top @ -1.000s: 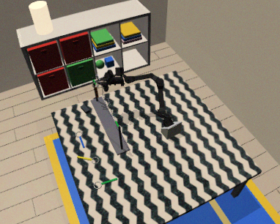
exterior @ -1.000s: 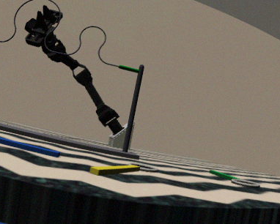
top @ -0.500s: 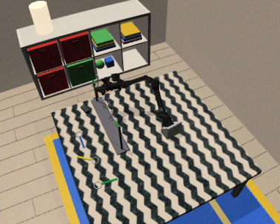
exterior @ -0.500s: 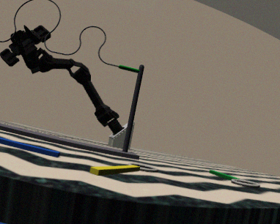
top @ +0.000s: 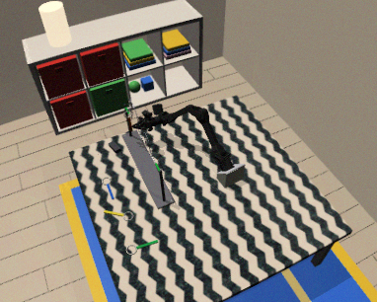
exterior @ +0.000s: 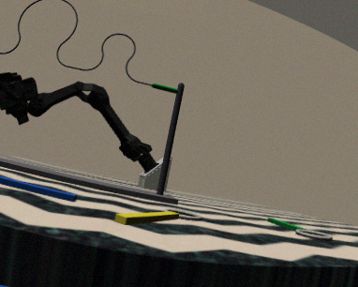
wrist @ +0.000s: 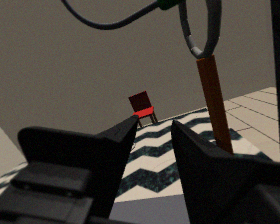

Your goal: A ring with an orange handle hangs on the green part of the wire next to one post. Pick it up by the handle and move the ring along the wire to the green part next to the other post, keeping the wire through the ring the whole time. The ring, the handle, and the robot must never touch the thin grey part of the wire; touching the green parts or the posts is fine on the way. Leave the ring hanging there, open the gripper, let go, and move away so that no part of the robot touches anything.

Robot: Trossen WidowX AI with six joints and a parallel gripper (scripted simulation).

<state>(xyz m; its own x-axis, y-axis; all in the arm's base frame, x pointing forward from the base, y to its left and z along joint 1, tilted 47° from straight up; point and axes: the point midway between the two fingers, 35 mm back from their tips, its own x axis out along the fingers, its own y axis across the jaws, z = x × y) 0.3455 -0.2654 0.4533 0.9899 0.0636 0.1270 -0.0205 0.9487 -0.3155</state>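
The small black block lies 130 mm ahead of my gripper tip, 70 mm to the right of it and 180 mm below it.
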